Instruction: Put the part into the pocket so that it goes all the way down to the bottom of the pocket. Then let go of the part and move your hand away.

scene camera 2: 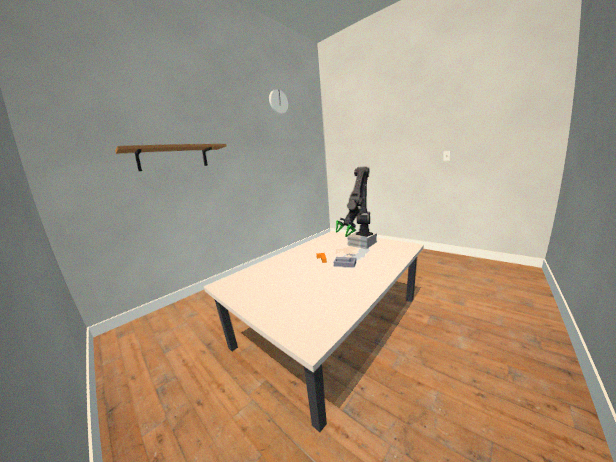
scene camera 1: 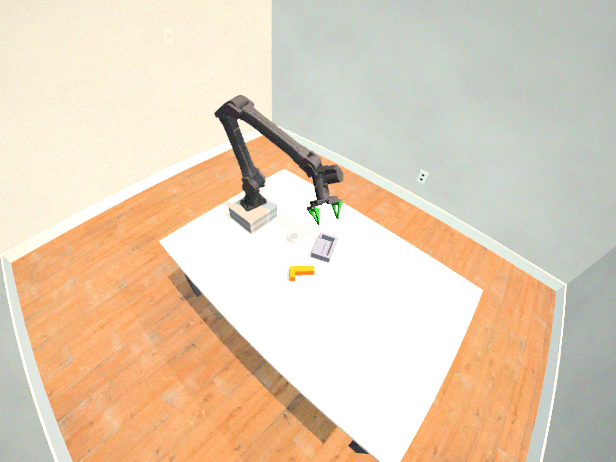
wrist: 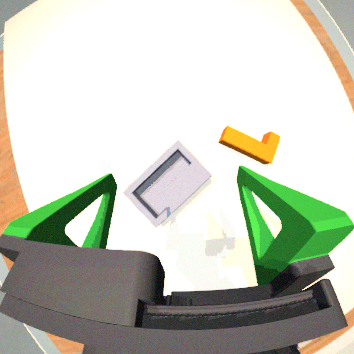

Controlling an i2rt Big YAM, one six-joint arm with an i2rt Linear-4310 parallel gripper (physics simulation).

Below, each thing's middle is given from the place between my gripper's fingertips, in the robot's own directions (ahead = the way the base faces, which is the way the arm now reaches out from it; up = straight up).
Scene:
Right now my hand is 10 mm past the grey pocket block (wrist: 167, 182), 20 mm to the right of it and 190 mm above it. Also, from my hand: orange L-shaped part (wrist: 263, 151): 40 mm ahead, 160 mm to the right, 190 mm below.

